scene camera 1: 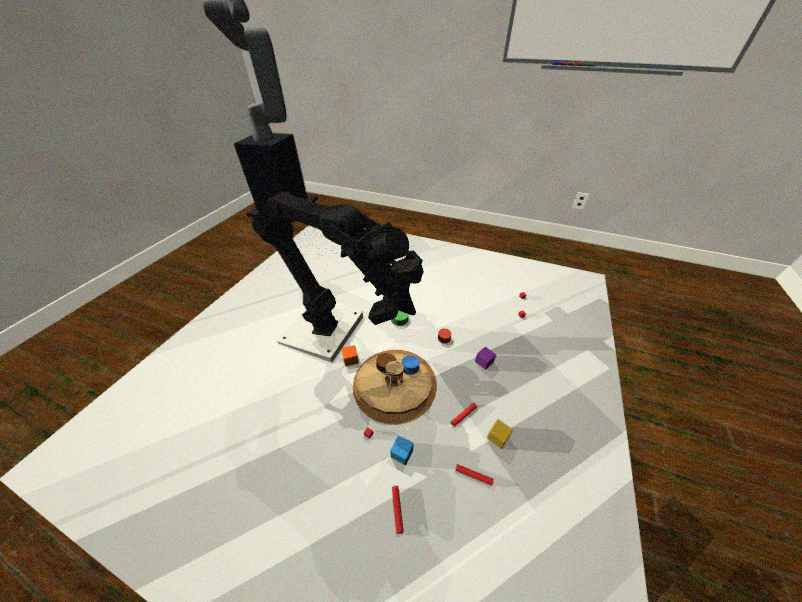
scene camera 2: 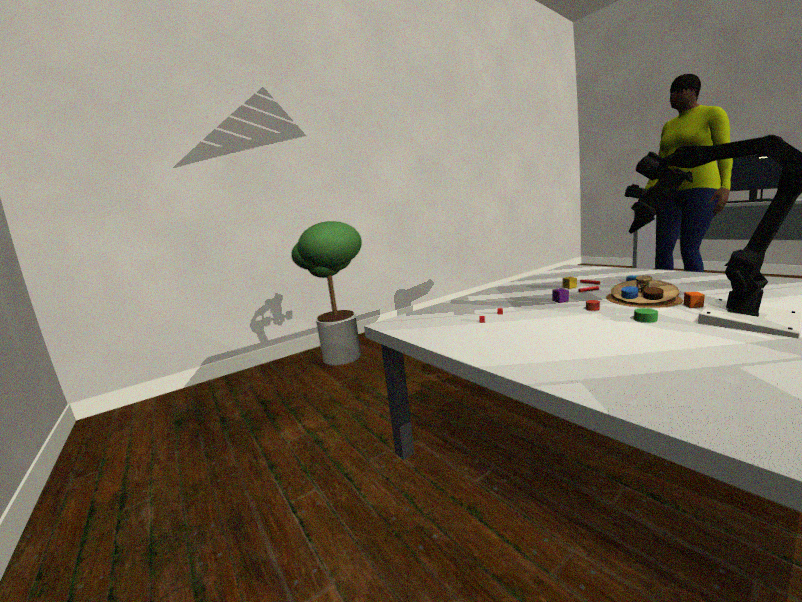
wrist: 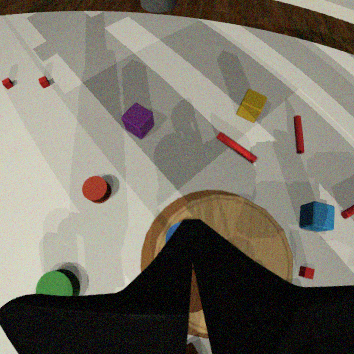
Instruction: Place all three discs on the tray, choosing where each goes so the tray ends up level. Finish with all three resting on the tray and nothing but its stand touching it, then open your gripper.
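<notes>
The round wooden tray (scene camera 1: 395, 400) (scene camera 2: 670, 292) (wrist: 245, 215) bears a blue disc (scene camera 1: 411, 364) (scene camera 2: 629, 292) (wrist: 173, 233) and a dark brown disc (scene camera 1: 385, 361) (scene camera 2: 652, 293) beside it, near its central knob (scene camera 1: 394, 369). I cannot tell whether the tray is level. A red disc (scene camera 1: 444, 335) (scene camera 2: 592, 305) (wrist: 95, 189) and a larger green disc (scene camera 1: 401, 318) (scene camera 2: 645, 315) (wrist: 54, 284) lie on the table apart from the tray. My gripper (scene camera 1: 377, 316) (scene camera 2: 632, 230) (wrist: 190, 226) is shut and empty, high above the table, and hides part of the blue disc in the wrist view.
An orange cube (scene camera 1: 350, 355) (scene camera 2: 693, 299) lies between the tray and the arm's base (scene camera 1: 301, 344). Purple (scene camera 1: 485, 357), yellow (scene camera 1: 500, 433) and blue (scene camera 1: 401, 450) cubes lie around the tray. Red sticks (scene camera 1: 463, 414) (scene camera 1: 474, 474) (scene camera 1: 397, 509) and small red cubes (scene camera 1: 367, 432) (scene camera 1: 522, 313) lie on the table.
</notes>
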